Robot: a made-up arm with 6 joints.
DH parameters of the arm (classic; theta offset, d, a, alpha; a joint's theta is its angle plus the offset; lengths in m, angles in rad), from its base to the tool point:
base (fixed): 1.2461 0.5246 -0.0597 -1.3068
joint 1: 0 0.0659 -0.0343 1.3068
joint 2: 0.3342 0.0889 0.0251 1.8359
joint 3: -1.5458 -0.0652 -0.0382 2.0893
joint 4: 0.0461 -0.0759 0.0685 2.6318
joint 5: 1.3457 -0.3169 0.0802 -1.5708
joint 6: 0.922 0 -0.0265 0
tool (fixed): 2.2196 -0.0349 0 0
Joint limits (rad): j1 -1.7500..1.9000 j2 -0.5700..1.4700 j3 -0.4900..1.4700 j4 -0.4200..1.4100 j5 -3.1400..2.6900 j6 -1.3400..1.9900
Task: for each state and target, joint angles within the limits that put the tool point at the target. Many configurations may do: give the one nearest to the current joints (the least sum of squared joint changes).
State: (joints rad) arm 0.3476 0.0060 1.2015 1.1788 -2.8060 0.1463
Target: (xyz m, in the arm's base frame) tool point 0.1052 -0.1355 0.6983
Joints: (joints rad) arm 1.0419 0.5063 0.8709 0.8193 -2.7437 0.2244
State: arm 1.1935 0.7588 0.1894 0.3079 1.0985 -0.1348
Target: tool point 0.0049 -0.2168 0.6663
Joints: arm 0.8623 0.8395 0.6912 0.1596 0.9743 -0.1555
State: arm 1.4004 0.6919 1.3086 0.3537 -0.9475 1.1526
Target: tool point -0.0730 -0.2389 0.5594
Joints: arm 1.0906 0.6859 1.1021 0.5680 -0.7378 1.5494
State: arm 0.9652 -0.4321 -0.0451 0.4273 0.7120 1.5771
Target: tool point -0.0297 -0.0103 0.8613
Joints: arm 1.1150 0.1021 -0.2054 0.5310 0.6752 1.6109
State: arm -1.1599 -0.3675 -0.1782 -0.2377 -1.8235 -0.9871
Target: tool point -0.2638 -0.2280 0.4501
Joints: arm -0.6855 -0.5700 -0.4564 -0.3448 -1.7889 -0.9470
